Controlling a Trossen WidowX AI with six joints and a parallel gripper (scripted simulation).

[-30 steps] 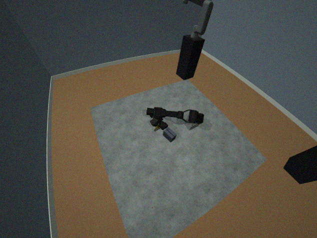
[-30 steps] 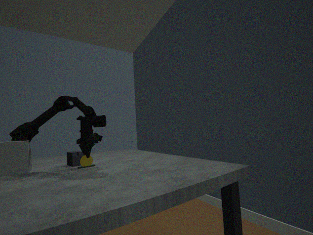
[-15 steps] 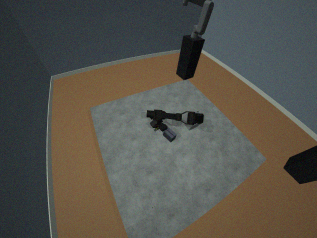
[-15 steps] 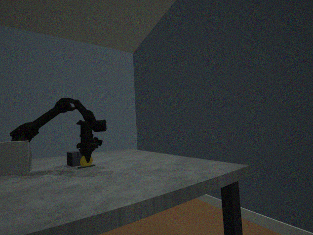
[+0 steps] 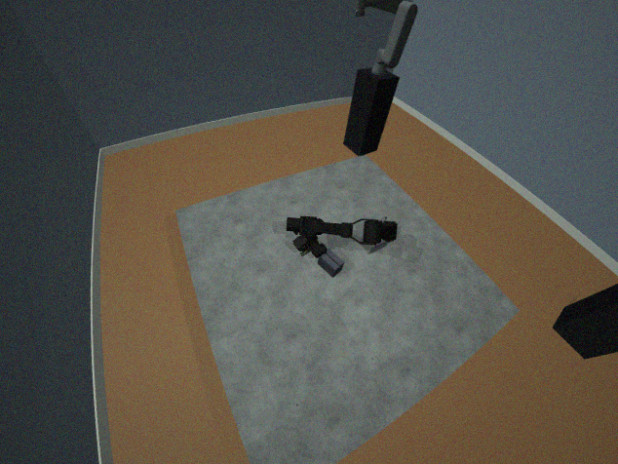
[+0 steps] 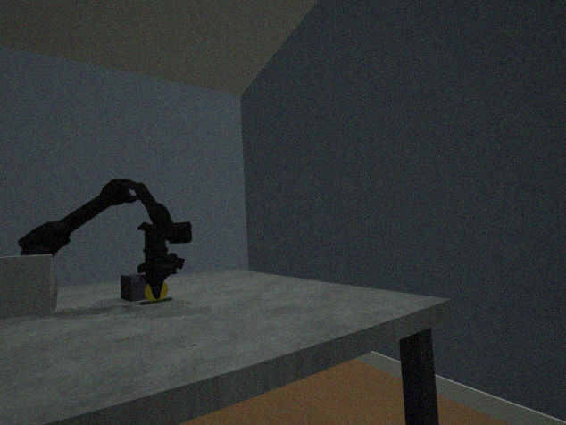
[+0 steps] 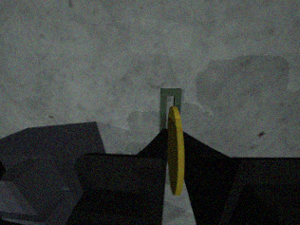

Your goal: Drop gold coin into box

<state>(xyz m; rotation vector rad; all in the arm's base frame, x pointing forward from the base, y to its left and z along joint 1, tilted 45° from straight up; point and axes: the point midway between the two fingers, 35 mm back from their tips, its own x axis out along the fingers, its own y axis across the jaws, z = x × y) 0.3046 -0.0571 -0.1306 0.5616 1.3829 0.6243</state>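
My gripper tip is 2 cm below the gold coin.
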